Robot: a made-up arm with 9 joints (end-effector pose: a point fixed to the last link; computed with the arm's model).
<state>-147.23 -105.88 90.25 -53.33 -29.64 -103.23 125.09 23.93 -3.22</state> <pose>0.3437 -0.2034 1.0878 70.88 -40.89 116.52</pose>
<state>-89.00 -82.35 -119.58 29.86 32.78 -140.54 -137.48 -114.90 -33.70</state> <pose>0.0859 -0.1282 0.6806 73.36 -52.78 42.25</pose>
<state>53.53 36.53 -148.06 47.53 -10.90 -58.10 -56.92 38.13 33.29</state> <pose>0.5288 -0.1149 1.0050 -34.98 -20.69 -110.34</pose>
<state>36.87 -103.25 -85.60 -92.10 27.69 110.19 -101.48 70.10 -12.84</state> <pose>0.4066 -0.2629 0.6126 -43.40 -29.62 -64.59</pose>
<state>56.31 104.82 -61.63 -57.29 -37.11 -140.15 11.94 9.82 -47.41</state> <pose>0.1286 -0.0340 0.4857 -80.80 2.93 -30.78</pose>
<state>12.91 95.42 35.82 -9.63 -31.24 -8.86 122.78 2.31 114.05</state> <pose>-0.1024 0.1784 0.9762 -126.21 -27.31 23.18</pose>
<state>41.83 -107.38 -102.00 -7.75 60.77 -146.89 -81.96 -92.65 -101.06</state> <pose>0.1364 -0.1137 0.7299 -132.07 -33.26 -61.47</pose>
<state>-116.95 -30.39 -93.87 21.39 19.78 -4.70 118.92 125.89 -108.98</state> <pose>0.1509 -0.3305 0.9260 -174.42 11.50 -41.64</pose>
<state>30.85 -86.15 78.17 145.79 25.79 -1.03 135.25 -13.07 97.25</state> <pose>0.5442 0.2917 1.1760 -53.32 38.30 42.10</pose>
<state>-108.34 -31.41 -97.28 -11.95 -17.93 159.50 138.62 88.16 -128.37</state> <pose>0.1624 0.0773 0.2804 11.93 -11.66 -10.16</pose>
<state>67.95 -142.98 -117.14 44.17 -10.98 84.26 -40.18 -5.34 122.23</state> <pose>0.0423 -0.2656 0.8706 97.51 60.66 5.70</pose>
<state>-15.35 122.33 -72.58 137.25 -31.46 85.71 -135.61 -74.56 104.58</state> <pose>0.5227 -0.2895 0.8910 37.54 -9.74 73.25</pose>
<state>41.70 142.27 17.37 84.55 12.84 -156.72 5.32 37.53 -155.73</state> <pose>0.4727 -0.3421 1.2784 -104.29 56.16 90.15</pose>
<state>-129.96 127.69 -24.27 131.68 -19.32 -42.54 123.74 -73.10 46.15</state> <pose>0.5154 -0.1904 0.6524 -124.72 -39.46 -98.60</pose>
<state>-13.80 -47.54 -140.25 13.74 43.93 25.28 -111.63 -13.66 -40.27</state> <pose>0.3713 0.2721 0.4663 -103.34 -16.05 150.20</pose>
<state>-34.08 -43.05 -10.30 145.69 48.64 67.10 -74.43 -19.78 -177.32</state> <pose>0.3274 0.4206 0.6329 78.50 62.05 -114.56</pose>
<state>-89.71 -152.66 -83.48 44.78 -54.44 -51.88 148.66 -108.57 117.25</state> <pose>0.2318 0.1221 0.7122 -7.95 10.61 170.03</pose>
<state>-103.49 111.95 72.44 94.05 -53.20 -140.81 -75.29 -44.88 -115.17</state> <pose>0.2024 -0.2246 1.1073 141.47 56.59 -129.74</pose>
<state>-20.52 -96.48 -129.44 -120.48 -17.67 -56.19 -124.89 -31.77 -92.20</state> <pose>0.1725 -0.3999 0.6612 -116.30 16.84 54.11</pose>
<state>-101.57 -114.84 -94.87 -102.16 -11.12 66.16 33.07 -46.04 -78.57</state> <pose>-0.1767 0.0262 0.6214 -84.28 -49.24 -154.27</pose>
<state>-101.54 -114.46 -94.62 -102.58 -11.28 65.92 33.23 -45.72 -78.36</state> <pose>-0.1772 0.0232 0.6188 -82.83 -49.52 -155.48</pose>
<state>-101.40 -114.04 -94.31 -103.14 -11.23 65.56 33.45 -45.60 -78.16</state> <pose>-0.1776 0.0229 0.6173 -81.73 -49.73 -156.74</pose>
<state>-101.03 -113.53 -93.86 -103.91 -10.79 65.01 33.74 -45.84 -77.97</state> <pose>-0.1776 0.0280 0.6176 -81.39 -49.80 -157.99</pose>
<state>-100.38 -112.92 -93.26 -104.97 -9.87 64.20 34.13 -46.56 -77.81</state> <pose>-0.1770 0.0397 0.6203 -82.03 -49.70 -159.20</pose>
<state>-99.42 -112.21 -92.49 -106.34 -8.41 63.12 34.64 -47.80 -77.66</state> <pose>-0.1754 0.0589 0.6258 -83.84 -49.41 -160.31</pose>
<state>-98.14 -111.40 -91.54 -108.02 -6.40 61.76 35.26 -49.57 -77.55</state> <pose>-0.1720 0.0854 0.6349 -86.90 -48.92 -161.23</pose>
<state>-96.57 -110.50 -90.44 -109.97 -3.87 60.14 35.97 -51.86 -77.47</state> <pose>-0.1662 0.1182 0.6483 -91.25 -48.22 -161.83</pose>
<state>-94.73 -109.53 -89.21 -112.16 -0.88 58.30 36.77 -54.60 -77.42</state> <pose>-0.1574 0.1557 0.6669 -96.80 -47.28 -162.06</pose>
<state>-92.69 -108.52 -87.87 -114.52 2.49 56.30 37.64 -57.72 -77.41</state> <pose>-0.1454 0.1954 0.6914 -103.40 -46.07 -161.87</pose>
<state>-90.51 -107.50 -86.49 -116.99 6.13 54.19 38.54 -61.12 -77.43</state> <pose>-0.1306 0.2345 0.7220 -110.78 -44.54 -161.28</pose>
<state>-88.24 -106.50 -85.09 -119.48 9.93 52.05 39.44 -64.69 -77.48</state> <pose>-0.1138 0.2703 0.7584 -118.66 -42.66 -160.36</pose>
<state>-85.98 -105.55 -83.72 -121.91 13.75 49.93 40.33 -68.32 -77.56</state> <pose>-0.0964 0.3006 0.7994 -126.63 -40.50 -159.27</pose>
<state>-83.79 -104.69 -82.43 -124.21 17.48 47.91 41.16 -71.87 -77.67</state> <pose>-0.0798 0.3237 0.8429 -134.37 -38.08 -158.12</pose>
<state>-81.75 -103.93 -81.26 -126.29 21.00 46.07 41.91 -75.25 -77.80</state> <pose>-0.0651 0.3391 0.8868 -141.59 -35.50 -157.00</pose>
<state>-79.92 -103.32 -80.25 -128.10 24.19 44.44 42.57 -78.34 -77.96</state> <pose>-0.0530 0.3475 0.9286 -148.06 -32.92 -155.99</pose>
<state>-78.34 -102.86 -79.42 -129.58 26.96 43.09 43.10 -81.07 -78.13</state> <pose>-0.0436 0.3500 0.9665 -153.65 -30.43 -155.14</pose>
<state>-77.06 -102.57 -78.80 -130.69 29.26 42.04 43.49 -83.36 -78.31</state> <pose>-0.0369 0.3481 0.9990 -158.27 -28.16 -154.42</pose>
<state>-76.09 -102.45 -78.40 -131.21 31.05 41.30 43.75 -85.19 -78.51</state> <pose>-0.0317 0.3425 1.0270 -162.15 -26.27 -153.70</pose>
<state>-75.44 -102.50 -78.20 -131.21 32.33 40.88 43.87 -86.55 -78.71</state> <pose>-0.0273 0.3349 1.0496 -165.24 -24.77 -153.01</pose>
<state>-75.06 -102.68 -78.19 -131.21 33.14 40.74 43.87 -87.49 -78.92</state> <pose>-0.0256 0.3285 1.0644 -167.16 -23.53 -152.55</pose>
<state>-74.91 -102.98 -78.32 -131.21 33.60 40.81 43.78 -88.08 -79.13</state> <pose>-0.0256 0.3238 1.0732 -168.17 -22.52 -152.25</pose>
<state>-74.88 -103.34 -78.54 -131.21 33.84 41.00 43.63 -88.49 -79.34</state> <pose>-0.0266 0.3201 1.0786 -168.68 -21.64 -152.05</pose>
